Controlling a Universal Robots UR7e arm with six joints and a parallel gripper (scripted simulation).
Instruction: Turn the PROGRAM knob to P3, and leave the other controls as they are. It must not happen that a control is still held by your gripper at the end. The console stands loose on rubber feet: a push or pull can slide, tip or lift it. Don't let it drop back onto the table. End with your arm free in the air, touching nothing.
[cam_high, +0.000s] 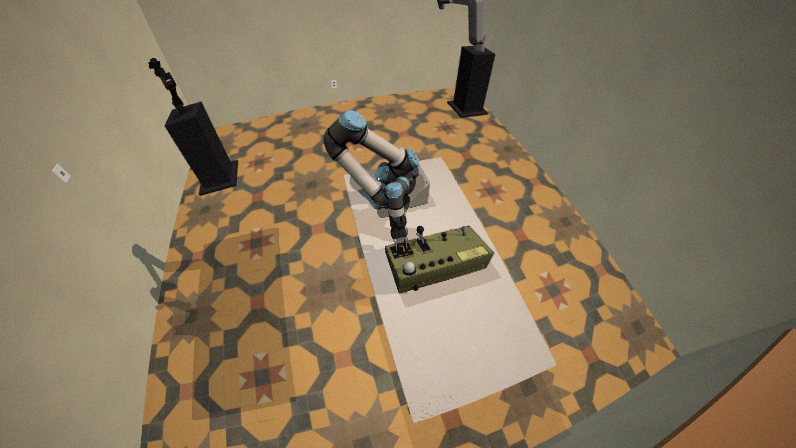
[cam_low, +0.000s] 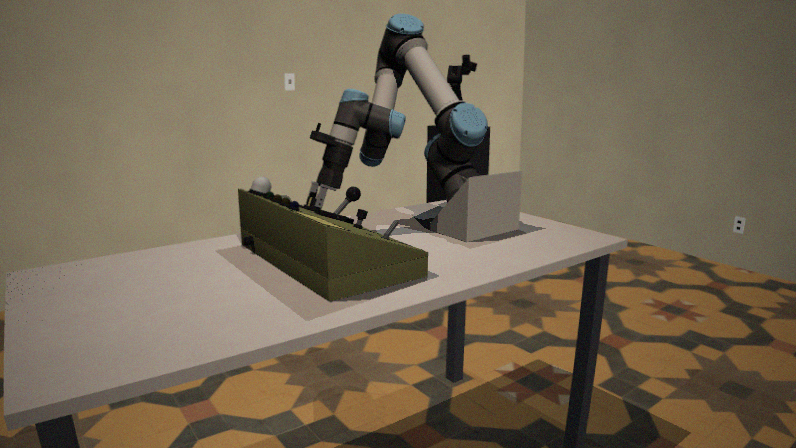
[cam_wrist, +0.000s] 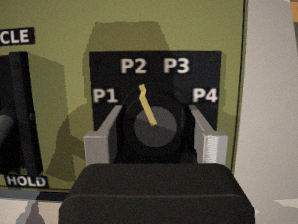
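Right now the ball-topped lever is 20 mm behind my hand and 120 mm to the left of it. Round my hand: black mode knob 10 mm ahead, 240 mm to the left; then thin lever 10 mm ahead, 360 mm to the left, 10 mm below; then olive console 40 mm ahead, 180 mm to the left, 30 mm below.
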